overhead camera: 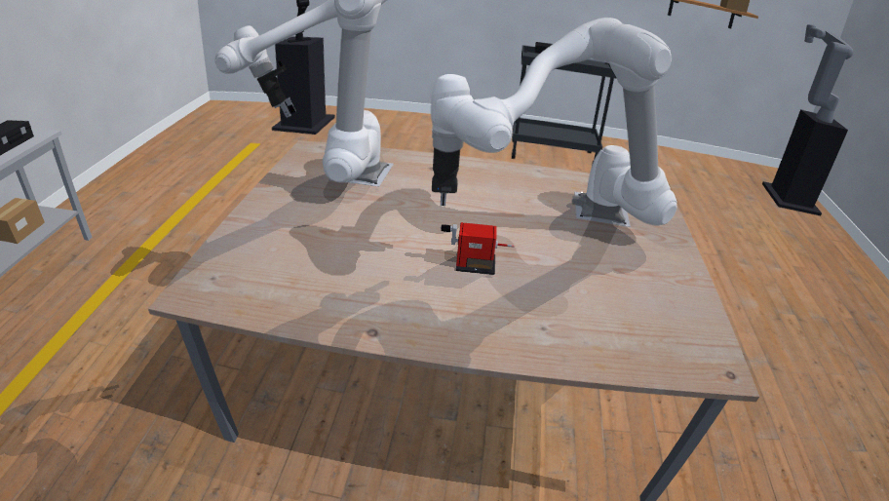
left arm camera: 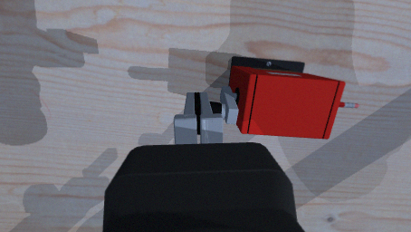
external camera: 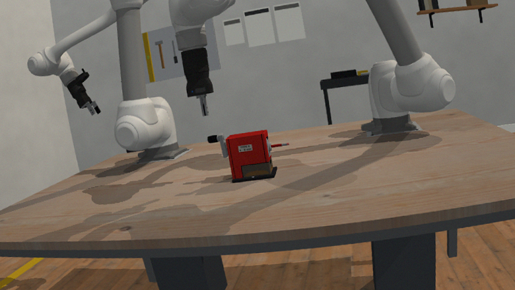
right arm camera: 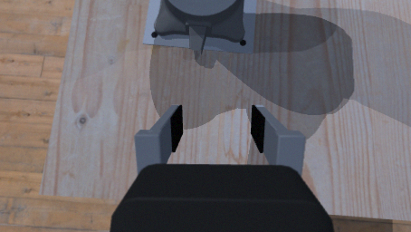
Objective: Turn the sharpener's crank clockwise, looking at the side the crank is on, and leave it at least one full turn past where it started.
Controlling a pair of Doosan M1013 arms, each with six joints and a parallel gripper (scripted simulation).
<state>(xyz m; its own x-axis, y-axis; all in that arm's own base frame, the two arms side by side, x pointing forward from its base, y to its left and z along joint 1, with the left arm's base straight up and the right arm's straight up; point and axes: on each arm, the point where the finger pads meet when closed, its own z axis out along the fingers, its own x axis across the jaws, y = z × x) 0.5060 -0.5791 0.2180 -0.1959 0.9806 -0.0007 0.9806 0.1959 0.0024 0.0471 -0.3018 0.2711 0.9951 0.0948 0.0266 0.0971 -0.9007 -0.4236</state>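
Note:
My left hand is 10 cm above the crank, 3 cm to the right of it and 2 cm short of it.

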